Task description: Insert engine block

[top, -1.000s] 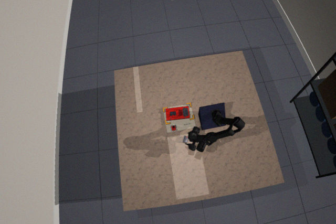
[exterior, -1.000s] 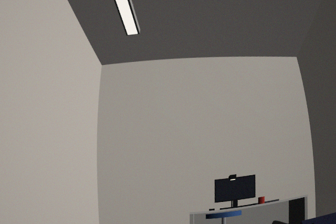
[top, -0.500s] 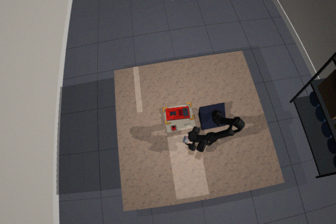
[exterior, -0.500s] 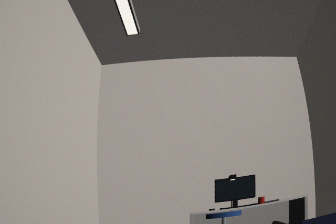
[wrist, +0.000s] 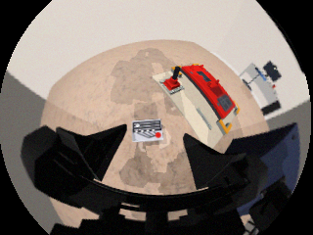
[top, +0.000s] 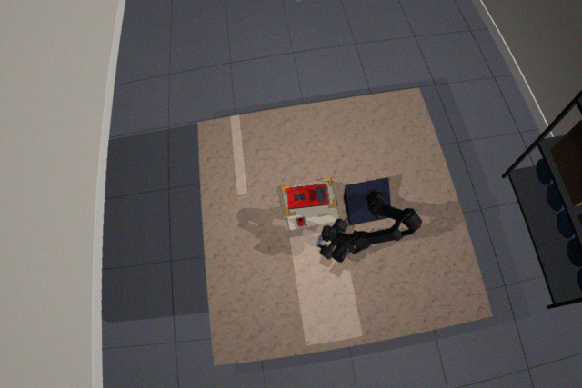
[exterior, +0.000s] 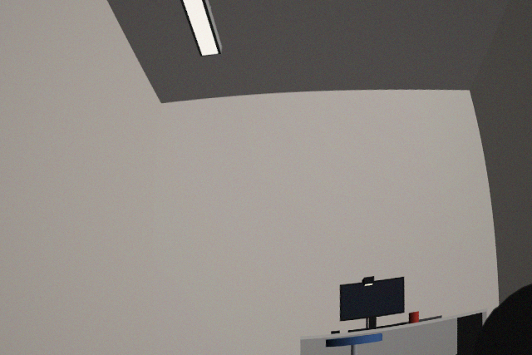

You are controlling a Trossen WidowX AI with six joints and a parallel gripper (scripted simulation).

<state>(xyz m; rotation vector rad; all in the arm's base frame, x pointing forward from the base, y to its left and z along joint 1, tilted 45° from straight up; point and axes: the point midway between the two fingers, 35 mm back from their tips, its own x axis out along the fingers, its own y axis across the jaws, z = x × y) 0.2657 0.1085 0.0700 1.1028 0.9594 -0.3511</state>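
The grey engine block lies 3 cm below my gripper tip, 2 cm ahead of it and 1 cm to the left of it.
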